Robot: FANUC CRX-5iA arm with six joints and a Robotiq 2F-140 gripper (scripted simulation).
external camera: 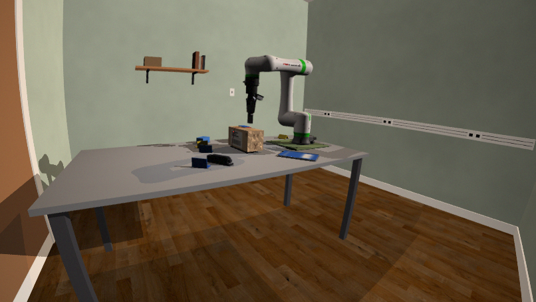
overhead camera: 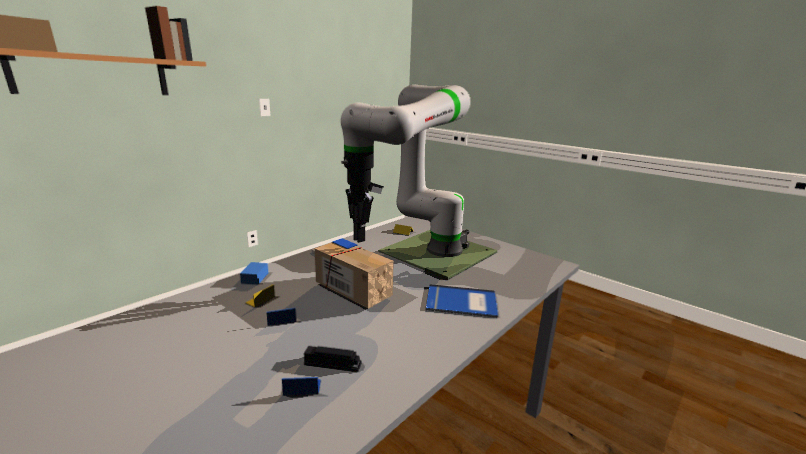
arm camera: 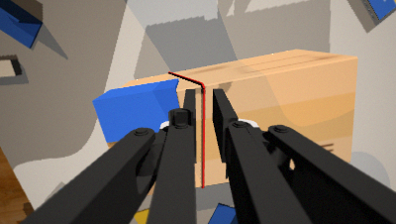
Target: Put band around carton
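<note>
Right now my hand is 50 mm short of the brown carton, 20 mm to the right of it and 130 mm above it.
</note>
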